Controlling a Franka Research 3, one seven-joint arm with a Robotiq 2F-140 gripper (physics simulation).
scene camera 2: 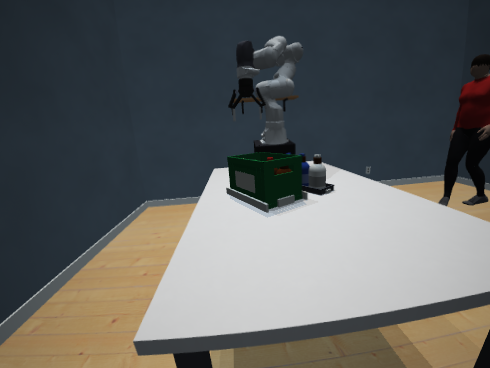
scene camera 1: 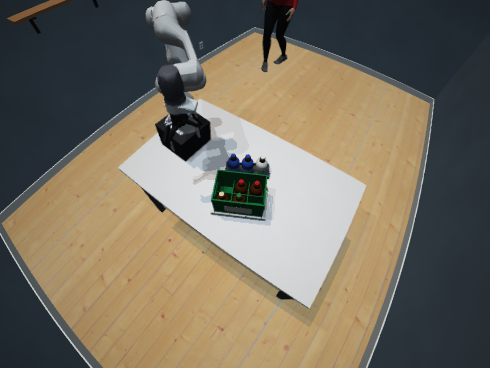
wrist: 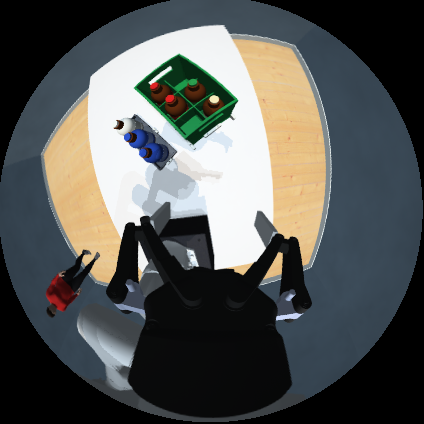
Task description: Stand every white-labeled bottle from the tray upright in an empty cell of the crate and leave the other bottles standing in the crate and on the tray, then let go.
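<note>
The white-labeled bottle (scene camera 1: 262, 165) (scene camera 2: 317, 175) (wrist: 126, 125) stands at one end of the black tray (scene camera 2: 325, 190) (wrist: 171, 152), beside two blue bottles (scene camera 1: 247, 162) (wrist: 137, 138). The green crate (scene camera 1: 255, 210) (scene camera 2: 285, 189) (wrist: 200, 136) holds two red-capped bottles (scene camera 1: 241, 186) (wrist: 175, 106), a green-capped bottle (scene camera 1: 239, 198) (wrist: 195, 90) and a cream-capped bottle (scene camera 1: 221, 196) (wrist: 213, 105). Two cells, at opposite corners, are empty. My gripper (scene camera 1: 182, 131) (scene camera 2: 247, 115) (wrist: 213, 213) is open and empty, high above the robot-base end of the table, away from crate and tray.
The crate sits in a low light holder (scene camera 1: 238, 216) (scene camera 2: 247, 199) on the white table (scene camera 1: 310, 210) (scene camera 2: 300, 260) (wrist: 240, 175). The tray is close beside the crate, on the robot side. A person in red (scene camera 2: 470, 107) (wrist: 64, 292) stands on the floor away from the table.
</note>
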